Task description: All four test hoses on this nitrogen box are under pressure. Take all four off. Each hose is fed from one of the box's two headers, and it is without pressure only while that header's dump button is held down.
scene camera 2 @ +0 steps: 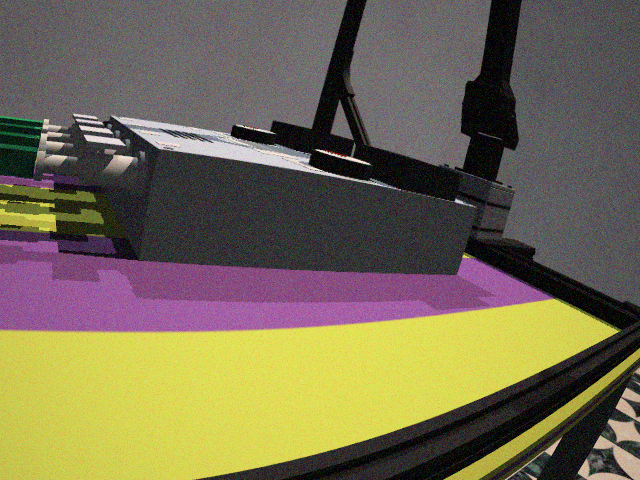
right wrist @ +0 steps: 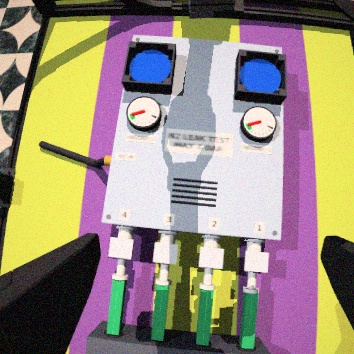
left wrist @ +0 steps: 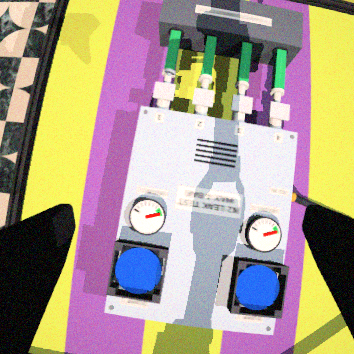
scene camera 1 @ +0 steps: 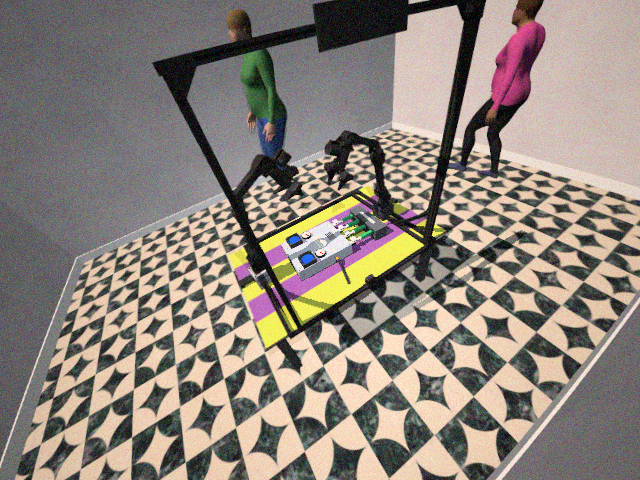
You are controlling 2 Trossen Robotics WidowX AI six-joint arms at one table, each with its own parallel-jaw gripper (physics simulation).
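Places are measured from the left arm's base along level axes (x right, y ahead, z up), in centimetres.
Where they show: left gripper, between the fingertips: (left wrist: 190,216) (scene camera 1: 298,192); right gripper, between the fingertips: (right wrist: 212,246) (scene camera 1: 333,187); left arm's base, origin of its link: (scene camera 2: 478,177) (scene camera 1: 258,268); right arm's base, origin of its link: (scene camera 1: 383,204).
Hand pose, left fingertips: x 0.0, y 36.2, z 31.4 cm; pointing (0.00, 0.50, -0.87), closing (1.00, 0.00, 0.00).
Note:
Things, the pixels of their top centre, and the offset from my left fingertips. "*": a spot on its surface instead.
- hose 1, a spot on its surface: (right wrist: 248,320) (left wrist: 173,48) * dy +30.6, dx -0.4, dz -36.1 cm
- hose 2, a spot on its surface: (right wrist: 204,314) (left wrist: 208,56) * dy +29.2, dx +6.3, dz -36.1 cm
- hose 3, a spot on its surface: (right wrist: 160,311) (left wrist: 244,61) * dy +28.4, dx +13.1, dz -36.1 cm
- hose 4, a spot on its surface: (right wrist: 116,306) (left wrist: 279,68) * dy +27.5, dx +19.9, dz -36.1 cm
- blue dump button, centre of its top: (left wrist: 137,270) (right wrist: 260,75) dy -9.0, dx -5.6, dz -33.0 cm
- black supply line, a spot on its surface: (right wrist: 70,154) (scene camera 1: 344,272) * dy +0.6, dx +29.9, dz -41.2 cm
The nitrogen box (scene camera 1: 323,265) (scene camera 2: 289,222) (left wrist: 165,170) (right wrist: 145,190) lies on the table. Four green hoses sit on its white numbered couplings: hose 1 (left wrist: 173,50) (right wrist: 248,320), hose 2 (left wrist: 210,55) (right wrist: 204,314), hose 3 (left wrist: 245,62) (right wrist: 160,311), hose 4 (left wrist: 280,70) (right wrist: 116,306). One blue dump button (left wrist: 138,271) (right wrist: 260,76) is on the hose 1 side, the other (left wrist: 257,287) (right wrist: 150,67) on the hose 4 side; nothing touches either. Both gauge needles point near the green marks. My left gripper (scene camera 1: 292,192) (left wrist: 190,216) and right gripper (scene camera 1: 337,180) (right wrist: 211,241) are open and empty above the table.
A dark grey block (scene camera 1: 379,228) (left wrist: 175,22) (right wrist: 135,345) stands at the hoses' far ends. A black supply line (scene camera 1: 343,271) (right wrist: 70,154) leaves the box's side by an orange fitting. A black frame (scene camera 1: 199,136) rises around the table. Two people stand beyond it.

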